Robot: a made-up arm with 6 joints.
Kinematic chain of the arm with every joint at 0, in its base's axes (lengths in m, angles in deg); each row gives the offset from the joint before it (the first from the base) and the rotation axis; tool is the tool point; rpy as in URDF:
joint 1: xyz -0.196 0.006 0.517 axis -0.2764 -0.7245 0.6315
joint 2: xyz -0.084 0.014 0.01 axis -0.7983 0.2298 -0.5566
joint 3: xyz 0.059 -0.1 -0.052 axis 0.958 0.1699 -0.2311
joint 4: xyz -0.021 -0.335 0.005 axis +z
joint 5: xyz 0.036 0.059 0 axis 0.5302 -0.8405 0.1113
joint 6: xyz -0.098 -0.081 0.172 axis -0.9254 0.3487 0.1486
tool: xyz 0.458 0.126 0.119 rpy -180 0 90
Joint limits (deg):
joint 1: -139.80..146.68
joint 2: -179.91..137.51
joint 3: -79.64..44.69
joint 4: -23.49..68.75
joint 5: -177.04..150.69
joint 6: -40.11..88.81
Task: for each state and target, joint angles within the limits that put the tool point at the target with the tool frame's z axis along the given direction. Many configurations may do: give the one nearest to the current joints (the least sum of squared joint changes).
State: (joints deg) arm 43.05 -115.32 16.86 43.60 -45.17 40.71
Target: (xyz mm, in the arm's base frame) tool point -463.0 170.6 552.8 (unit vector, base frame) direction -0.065 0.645 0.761
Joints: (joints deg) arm 36.13 -157.30 3.09 68.75 -6.51 83.76
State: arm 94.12 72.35 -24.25 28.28 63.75 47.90
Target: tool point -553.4 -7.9 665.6 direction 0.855 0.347 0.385
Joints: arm 90.63 32.15 -33.40 34.67 77.49 48.65
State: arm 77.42 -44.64 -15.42 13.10 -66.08 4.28
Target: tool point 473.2 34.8 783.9 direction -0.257 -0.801 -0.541
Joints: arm 51.82 -36.27 -33.47 -23.49 -101.99 -8.87
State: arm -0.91 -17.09 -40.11 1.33 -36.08 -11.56
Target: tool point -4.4 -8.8 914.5 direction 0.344 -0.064 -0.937
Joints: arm 6.33 -14.09 -30.31 18.43 8.51 -5.29
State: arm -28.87 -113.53 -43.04 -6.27 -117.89 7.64
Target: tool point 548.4 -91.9 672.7 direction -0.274 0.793 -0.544
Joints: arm -20.99 -128.67 -50.57 -23.14 -88.84 -40.11
